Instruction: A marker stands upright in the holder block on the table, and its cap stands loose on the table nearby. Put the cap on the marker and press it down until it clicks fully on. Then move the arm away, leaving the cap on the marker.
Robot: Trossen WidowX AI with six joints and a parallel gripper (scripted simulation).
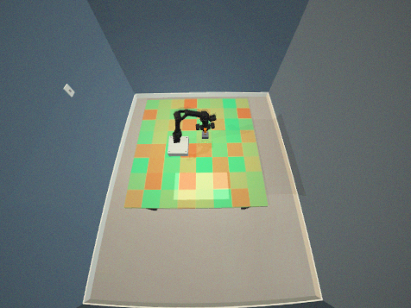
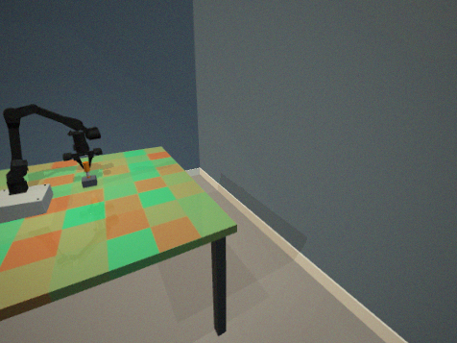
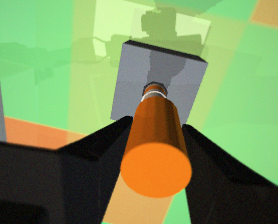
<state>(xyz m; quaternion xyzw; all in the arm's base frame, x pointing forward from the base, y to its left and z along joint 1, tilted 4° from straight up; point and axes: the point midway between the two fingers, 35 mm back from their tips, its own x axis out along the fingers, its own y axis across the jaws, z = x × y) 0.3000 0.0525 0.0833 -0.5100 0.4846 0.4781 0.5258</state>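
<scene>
Now: gripper tip 80 mm above the holder block. The rest, counted from my gripper tip: orange cap 10 mm above.
</scene>
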